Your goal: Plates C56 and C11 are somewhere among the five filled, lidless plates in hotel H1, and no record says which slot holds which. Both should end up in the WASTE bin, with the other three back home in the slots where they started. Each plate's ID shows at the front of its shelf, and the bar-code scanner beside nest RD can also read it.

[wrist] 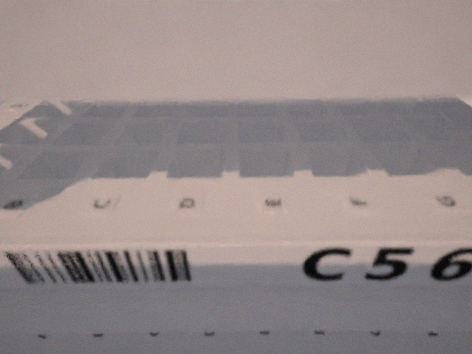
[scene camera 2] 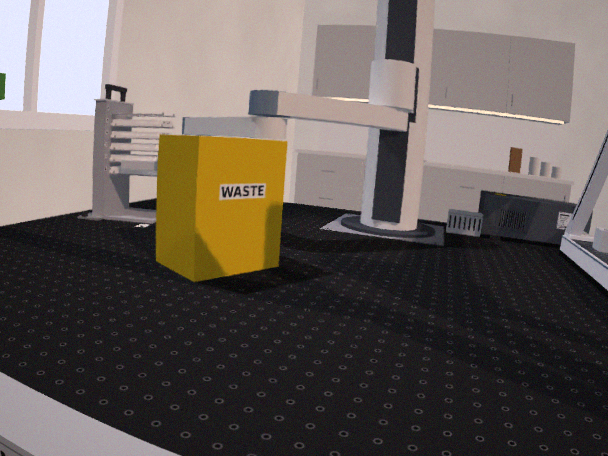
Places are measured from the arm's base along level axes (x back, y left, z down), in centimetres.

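Pixels of known places: gripper, fingertip midpoint: (scene camera 2: 132,163); arm's base at its link origin: (scene camera 2: 387,232).
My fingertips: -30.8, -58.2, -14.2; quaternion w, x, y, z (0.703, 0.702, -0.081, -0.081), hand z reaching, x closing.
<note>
For each thing: its top centre in the pictures, then the offset to it from my fingertips, as dx, dy, dz. "spot": a spot on its surface instead.
- Plate C56 at its top centre: (wrist: 232,58) (scene camera 2: 141,155) +0.5, +2.3, -2.0
- yellow WASTE bin at its top centre: (scene camera 2: 223,137) -24.1, +38.2, -7.0
- small slotted grey box at a spot on its surface: (scene camera 2: 464,223) spot: +35.3, +78.4, +9.9
- dark vented unit at a spot on its surface: (scene camera 2: 525,215) spot: +34.2, +94.6, +5.5
Plate C56 (wrist: 240,227) fills the wrist view, its bar code and ID on the near edge and its wells behind; it sits level. Hotel H1 (scene camera 2: 102,165), a grey upright rack with a black handle, stands at the left in the scene view with several pale plates on its shelves. Their IDs cannot be read there. The forearm reaches left behind the yellow WASTE bin (scene camera 2: 240,230) toward the hotel. The fingers are out of sight in both views; the gripper is at plate C56 and appears shut on it. Plate C11, nest RD and the scanner do not show.
The arm's column (scene camera 2: 395,175) stands on a round base right of the bin. A small slotted grey box (scene camera 2: 464,223) and a dark vented unit (scene camera 2: 525,215) stand farther right. A white-framed structure (scene camera 2: 585,255) is at the right edge.
</note>
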